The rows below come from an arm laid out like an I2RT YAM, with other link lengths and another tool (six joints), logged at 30 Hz.
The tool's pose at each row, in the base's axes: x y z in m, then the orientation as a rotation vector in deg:
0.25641, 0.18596, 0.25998, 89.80, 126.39, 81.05
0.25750, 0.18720, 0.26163, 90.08, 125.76, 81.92
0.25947, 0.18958, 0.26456, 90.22, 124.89, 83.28
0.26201, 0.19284, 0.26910, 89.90, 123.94, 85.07
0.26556, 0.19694, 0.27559, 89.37, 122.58, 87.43
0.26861, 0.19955, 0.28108, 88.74, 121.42, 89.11
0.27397, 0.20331, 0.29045, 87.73, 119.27, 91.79
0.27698, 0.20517, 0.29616, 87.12, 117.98, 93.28
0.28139, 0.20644, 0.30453, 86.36, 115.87, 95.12
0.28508, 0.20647, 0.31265, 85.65, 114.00, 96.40
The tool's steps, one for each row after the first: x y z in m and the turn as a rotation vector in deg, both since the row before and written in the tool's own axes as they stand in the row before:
0.00113, 0.00200, 0.00042, -0.55, 0.26, 0.41
0.00216, 0.00355, 0.00092, -0.85, 0.45, 0.44
0.00328, 0.00509, 0.00099, -1.13, 0.69, 0.23
0.00431, 0.00718, 0.00120, -1.57, 0.88, 0.24
0.00299, 0.00607, 0.00070, -1.31, 0.54, 0.01
0.00449, 0.01045, 0.00112, -2.27, 0.76, 0.04
0.00253, 0.00620, 0.00053, -1.33, 0.40, 0.00
0.00264, 0.00917, 0.00003, -1.99, 0.28, 0.01
0.00197, 0.00866, -0.00083, -1.70, 0.04, -0.11

